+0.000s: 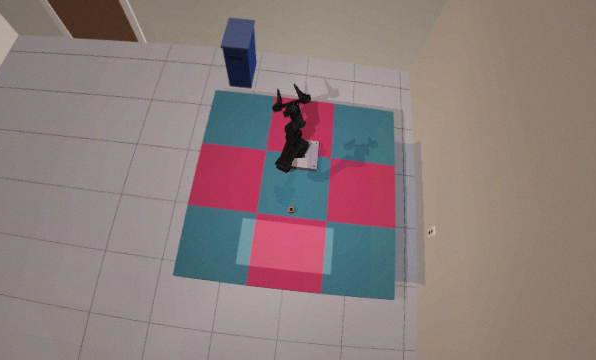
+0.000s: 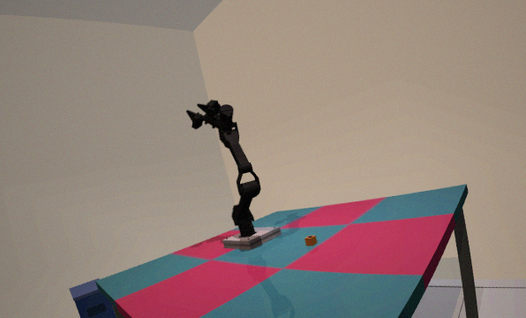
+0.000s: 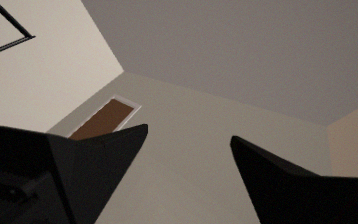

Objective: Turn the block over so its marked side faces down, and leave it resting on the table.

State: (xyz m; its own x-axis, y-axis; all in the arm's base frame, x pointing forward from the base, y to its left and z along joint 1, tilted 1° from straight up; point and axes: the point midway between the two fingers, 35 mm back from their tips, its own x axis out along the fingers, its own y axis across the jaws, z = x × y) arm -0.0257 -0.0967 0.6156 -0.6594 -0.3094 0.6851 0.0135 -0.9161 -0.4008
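Now: the block 410 mm ahead of my gripper tip, 20 mm to the left of it and 660 mm below it.
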